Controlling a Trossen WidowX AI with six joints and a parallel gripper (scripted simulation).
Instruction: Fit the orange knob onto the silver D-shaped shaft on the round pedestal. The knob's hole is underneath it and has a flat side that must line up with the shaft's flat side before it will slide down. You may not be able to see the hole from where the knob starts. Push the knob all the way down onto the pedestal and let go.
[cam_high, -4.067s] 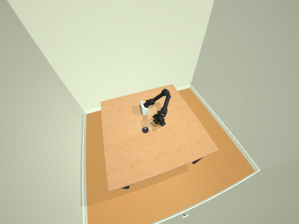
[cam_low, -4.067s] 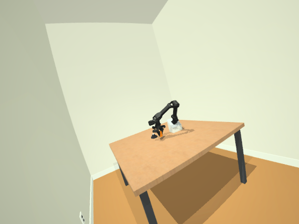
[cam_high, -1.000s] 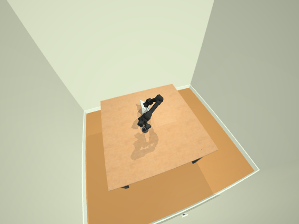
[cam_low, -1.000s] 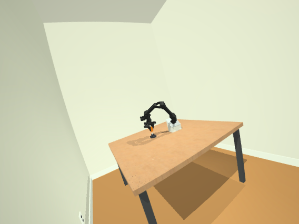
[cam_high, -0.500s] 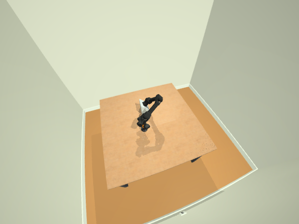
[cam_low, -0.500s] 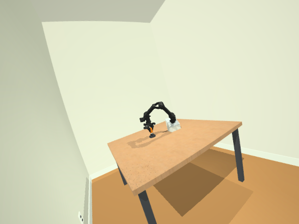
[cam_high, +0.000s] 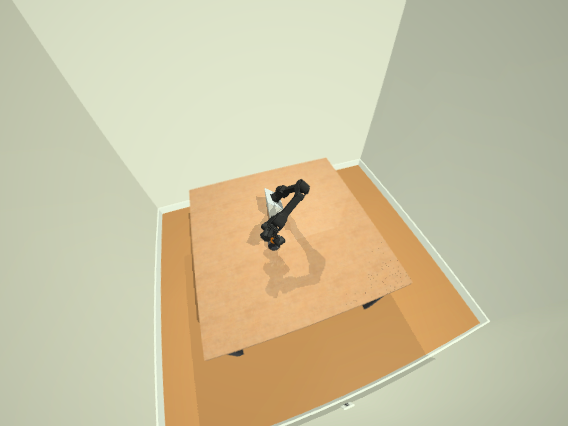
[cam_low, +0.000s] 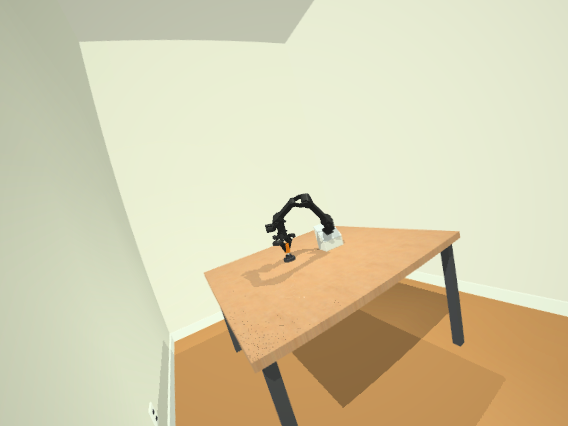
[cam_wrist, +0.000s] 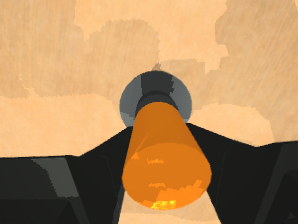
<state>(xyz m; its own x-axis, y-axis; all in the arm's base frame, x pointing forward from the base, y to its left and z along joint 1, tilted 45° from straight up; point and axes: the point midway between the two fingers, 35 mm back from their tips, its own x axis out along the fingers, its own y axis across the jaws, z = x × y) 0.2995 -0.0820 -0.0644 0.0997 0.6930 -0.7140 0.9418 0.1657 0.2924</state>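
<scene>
Right now the orange knob is 4 cm above my gripper tip. Also, from my gripper tip: pedestal (4 cm below).
</scene>
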